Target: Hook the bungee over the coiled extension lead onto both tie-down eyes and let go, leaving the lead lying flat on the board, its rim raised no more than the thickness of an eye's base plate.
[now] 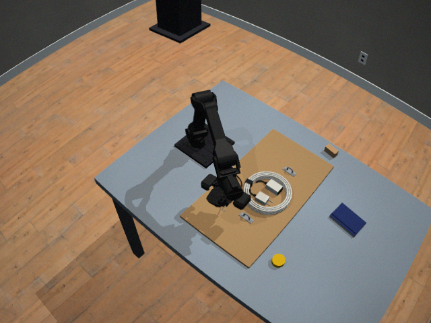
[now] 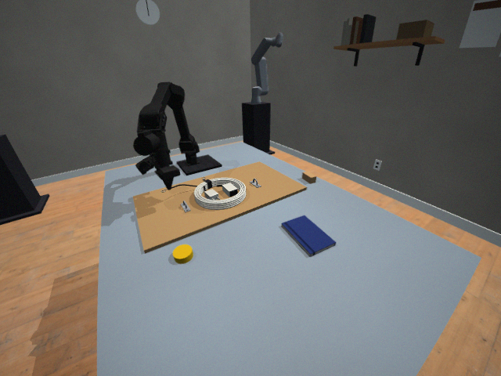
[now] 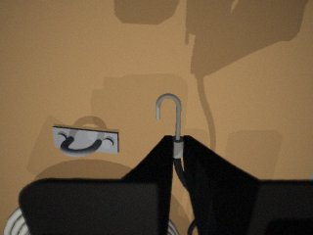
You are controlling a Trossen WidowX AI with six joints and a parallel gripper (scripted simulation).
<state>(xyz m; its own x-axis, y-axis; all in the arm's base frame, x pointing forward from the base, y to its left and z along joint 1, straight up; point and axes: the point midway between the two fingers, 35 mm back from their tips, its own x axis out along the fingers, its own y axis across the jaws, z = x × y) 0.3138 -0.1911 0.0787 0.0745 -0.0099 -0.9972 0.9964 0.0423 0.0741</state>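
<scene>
My hand is 170 mm to the right of the extension lead coil, 80 mm short of it and 60 mm above it. From my hand the other things lie so: yellow disc: 290 mm ahead, 80 mm below, 50 mm to the right; small wooden block: 550 mm to the left, 180 mm ahead, 80 mm below.
</scene>
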